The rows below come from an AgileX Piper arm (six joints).
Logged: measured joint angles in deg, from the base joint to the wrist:
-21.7 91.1 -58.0 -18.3 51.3 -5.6
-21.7 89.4 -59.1 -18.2 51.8 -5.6
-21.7 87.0 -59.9 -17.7 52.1 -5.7
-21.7 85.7 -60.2 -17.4 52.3 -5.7
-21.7 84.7 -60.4 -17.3 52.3 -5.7
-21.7 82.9 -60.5 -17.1 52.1 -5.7
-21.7 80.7 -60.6 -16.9 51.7 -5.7
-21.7 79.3 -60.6 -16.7 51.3 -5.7
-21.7 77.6 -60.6 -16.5 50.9 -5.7
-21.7 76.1 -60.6 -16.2 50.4 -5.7
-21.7 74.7 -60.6 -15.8 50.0 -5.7
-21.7 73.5 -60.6 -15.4 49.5 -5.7
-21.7 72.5 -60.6 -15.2 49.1 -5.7
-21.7 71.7 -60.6 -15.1 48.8 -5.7
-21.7 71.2 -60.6 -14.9 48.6 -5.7
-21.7 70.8 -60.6 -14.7 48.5 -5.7
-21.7 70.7 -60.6 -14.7 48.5 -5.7
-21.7 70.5 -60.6 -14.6 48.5 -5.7
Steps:
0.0 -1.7 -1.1 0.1 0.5 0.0
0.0 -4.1 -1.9 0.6 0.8 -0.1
0.0 -5.4 -2.2 0.9 1.0 -0.1
0.0 -6.4 -2.4 1.0 1.0 -0.1
0.0 -8.2 -2.5 1.2 0.8 -0.1
0.0 -10.4 -2.6 1.4 0.4 -0.1
0.0 -11.8 -2.6 1.6 0.0 -0.1
0.0 -13.5 -2.6 1.8 -0.4 -0.1
0.0 -15.0 -2.6 2.1 -0.9 -0.1
0.0 -16.4 -2.6 2.5 -1.3 -0.1
0.0 -17.6 -2.6 2.9 -1.8 -0.1
0.0 -18.6 -2.6 3.1 -2.2 -0.1
0.0 -19.4 -2.6 3.2 -2.5 -0.1
0.0 -19.9 -2.6 3.4 -2.7 -0.1
0.0 -20.3 -2.6 3.6 -2.8 -0.1
0.0 -20.4 -2.6 3.6 -2.8 -0.1
0.0 -20.6 -2.6 3.7 -2.8 -0.1

